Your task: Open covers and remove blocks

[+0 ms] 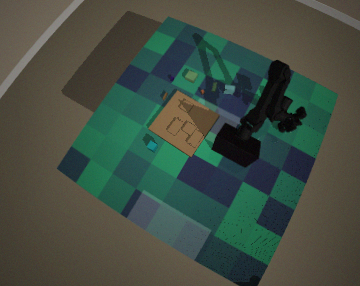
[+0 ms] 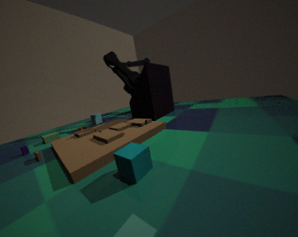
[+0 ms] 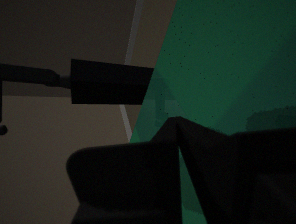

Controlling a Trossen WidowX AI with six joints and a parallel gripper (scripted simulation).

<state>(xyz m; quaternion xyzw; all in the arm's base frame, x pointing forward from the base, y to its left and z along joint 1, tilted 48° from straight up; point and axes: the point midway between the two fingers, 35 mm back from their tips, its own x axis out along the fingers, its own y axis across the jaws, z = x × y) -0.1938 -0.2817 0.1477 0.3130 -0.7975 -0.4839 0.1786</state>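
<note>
My gripper tip is 580 mm short of the orange block, 160 mm to the right of it and 50 mm above it. Also, from my gripper tip: green block: 700 mm ahead, 120 mm to the left, 50 mm below; then brown block: 750 mm ahead, 320 mm to the left, 50 mm below; then light teal block: 460 mm ahead, 60 mm to the left, 30 mm below.
</note>
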